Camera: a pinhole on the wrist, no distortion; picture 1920 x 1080 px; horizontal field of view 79.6 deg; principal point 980.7 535.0 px. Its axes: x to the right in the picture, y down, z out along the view. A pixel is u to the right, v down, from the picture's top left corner.
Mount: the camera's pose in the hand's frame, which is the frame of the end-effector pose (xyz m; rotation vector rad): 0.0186 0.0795 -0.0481 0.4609 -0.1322 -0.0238
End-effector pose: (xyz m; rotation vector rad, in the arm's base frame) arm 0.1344 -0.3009 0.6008 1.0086 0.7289 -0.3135
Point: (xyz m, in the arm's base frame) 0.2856 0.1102 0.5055
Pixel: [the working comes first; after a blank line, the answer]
In the camera's frame: 0.1484 0.0150 -0.3347

behind the camera
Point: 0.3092 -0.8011 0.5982
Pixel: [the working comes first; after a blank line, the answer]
In the camera's frame: 0.1459 0.0255 0.5816

1269.7 585.6
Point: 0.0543 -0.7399 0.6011
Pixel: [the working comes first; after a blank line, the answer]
In the camera's frame: -0.0475 -0.1387 0.5158

874.5 225.1
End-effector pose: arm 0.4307 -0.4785 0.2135 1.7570 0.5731 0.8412
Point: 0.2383 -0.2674 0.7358
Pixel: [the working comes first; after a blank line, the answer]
In the camera's frame: 0.0899 0.1634 -0.4668

behind the camera
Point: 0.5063 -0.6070 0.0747
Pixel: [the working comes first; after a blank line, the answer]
In the camera's frame: -0.0646 -0.0572 0.2759

711.1 296.1
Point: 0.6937 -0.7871 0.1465
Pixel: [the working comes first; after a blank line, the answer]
In the camera's frame: -0.0339 0.1599 0.4328

890.4 960.8
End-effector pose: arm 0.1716 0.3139 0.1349 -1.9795 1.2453 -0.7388
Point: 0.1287 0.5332 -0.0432
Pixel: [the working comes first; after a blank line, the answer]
In the camera's frame: -0.2323 0.0934 0.1853

outside the picture
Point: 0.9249 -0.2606 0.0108
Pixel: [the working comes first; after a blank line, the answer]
In the camera's frame: 0.8544 0.0578 0.4765

outside the picture
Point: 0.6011 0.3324 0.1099
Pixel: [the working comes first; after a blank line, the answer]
In the camera's frame: 0.1881 -0.0912 0.4612

1450.7 307.3
